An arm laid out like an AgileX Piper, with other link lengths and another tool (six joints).
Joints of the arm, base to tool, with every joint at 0 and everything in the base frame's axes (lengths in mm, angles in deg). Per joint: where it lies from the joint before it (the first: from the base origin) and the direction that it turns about. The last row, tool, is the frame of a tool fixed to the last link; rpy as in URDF.
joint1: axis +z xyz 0 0 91
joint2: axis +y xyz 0 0 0
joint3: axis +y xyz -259.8 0 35.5
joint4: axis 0.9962 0 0.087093 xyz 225.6 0 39.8
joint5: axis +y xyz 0 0 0
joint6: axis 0.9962 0 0.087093 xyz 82.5 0 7.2
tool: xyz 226.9 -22 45.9 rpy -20.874 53.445 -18.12
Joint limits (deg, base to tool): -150..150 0..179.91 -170..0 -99.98..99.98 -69.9..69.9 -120..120
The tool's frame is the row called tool.
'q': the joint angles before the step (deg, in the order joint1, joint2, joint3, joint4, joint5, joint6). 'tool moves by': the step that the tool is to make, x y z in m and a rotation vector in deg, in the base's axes. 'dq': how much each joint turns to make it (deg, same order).
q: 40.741, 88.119, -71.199, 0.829, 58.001, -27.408
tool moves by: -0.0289, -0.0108, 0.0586, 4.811, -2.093, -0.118
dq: -0.003, -11.529, -0.009, 2.227, 6.812, 0.114
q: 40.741, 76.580, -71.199, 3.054, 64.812, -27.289
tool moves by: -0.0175, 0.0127, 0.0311, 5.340, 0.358, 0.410
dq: 0.015, -3.693, -1.997, 4.287, 2.481, 0.015
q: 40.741, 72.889, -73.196, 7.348, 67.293, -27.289
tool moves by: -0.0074, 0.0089, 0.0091, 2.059, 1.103, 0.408
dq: 0.015, -0.135, -1.471, 2.302, 1.107, 0.017
